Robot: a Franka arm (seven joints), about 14 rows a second.
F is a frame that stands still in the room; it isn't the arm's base.
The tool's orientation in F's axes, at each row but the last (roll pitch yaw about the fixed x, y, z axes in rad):
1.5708 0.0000 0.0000
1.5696 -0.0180 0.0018
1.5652 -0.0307 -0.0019
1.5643 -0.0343 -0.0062
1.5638 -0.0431 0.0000
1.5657 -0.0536 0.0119
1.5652 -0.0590 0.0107
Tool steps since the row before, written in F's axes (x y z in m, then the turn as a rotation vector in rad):
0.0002 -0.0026 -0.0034 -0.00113 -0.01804 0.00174
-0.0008 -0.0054 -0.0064 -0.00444 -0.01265 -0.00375
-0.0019 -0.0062 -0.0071 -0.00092 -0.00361 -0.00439
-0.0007 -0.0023 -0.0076 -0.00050 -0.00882 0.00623
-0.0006 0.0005 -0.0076 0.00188 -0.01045 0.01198
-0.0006 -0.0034 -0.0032 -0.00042 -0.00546 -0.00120
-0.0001 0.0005 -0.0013 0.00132 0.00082 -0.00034
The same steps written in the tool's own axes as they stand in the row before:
0.0002 -0.0034 0.0026 -0.00113 0.00174 0.01804
-0.0009 -0.0064 0.0054 -0.00453 -0.00368 0.01264
-0.0021 -0.0071 0.0062 -0.00105 -0.00438 0.00359
-0.0009 -0.0076 0.0023 -0.00023 0.00618 0.00886
-0.0009 -0.0076 -0.0006 0.00239 0.01181 0.01053
-0.0008 -0.0032 0.0034 -0.00055 -0.00120 0.00545
-0.0002 -0.0013 -0.0005 0.00131 -0.00041 -0.00081

